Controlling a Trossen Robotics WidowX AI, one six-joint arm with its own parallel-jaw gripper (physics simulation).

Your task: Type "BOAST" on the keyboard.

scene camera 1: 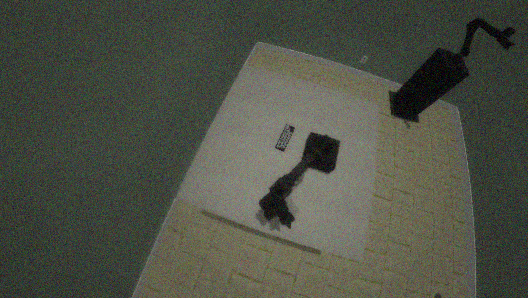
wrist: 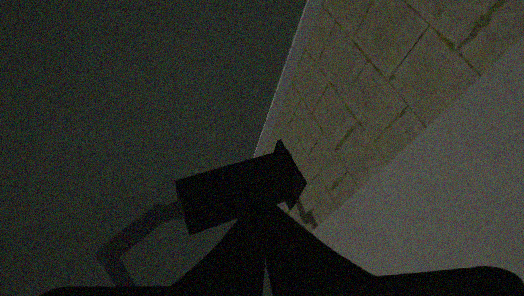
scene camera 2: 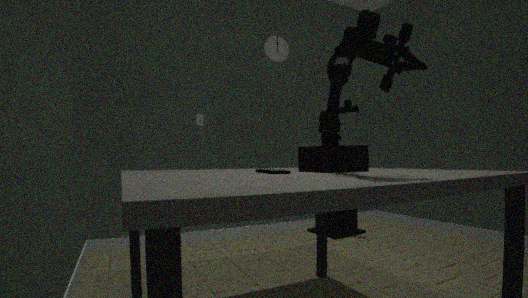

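Where they show: gripper, fingertip midpoint: (scene camera 1: pixel 289 228) (wrist: pixel 262 213) (scene camera 2: pixel 427 68); arm's base, origin of the base link: (scene camera 2: pixel 329 146).
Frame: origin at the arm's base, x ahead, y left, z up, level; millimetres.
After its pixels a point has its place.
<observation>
A small dark keyboard (scene camera 1: pixel 285 138) @(x 271, y -37, z -97 mm) (scene camera 2: pixel 272 171) @(x 330, y 48, z -101 mm) lies flat on the pale table (scene camera 1: pixel 240 100) @(x 699, y -292, z -111 mm) (scene camera 2: pixel 200 212) @(x 790, y 590, z -132 mm), beside the arm's black base box (scene camera 1: pixel 321 152) (scene camera 2: pixel 332 159) @(x 105, y 131, z -59 mm). Its single keys are too small and dim to read, and it does not show in the wrist view. My gripper (scene camera 1: pixel 290 225) @(x 162, y 576, z 185 mm) (scene camera 2: pixel 425 66) @(x 162, y 576, z 185 mm) (wrist: pixel 262 213) @(x 162, y 576, z 185 mm) is shut with nothing between its fingers. It is high above the table, on the other side of the base from the keyboard in scene camera 2, with its fingers pointing outward and slightly down. In the wrist view the fingertips blend into a dark pedestal behind them.
A tall black pedestal (scene camera 1: pixel 430 82) (wrist: pixel 235 190) with a bent arm-like piece on top stands on the floor beyond the table. A round clock (scene camera 2: pixel 276 48) and a small wall plate (scene camera 1: pixel 364 59) (scene camera 2: pixel 200 120) are on the wall. The scene is dark and grainy.
</observation>
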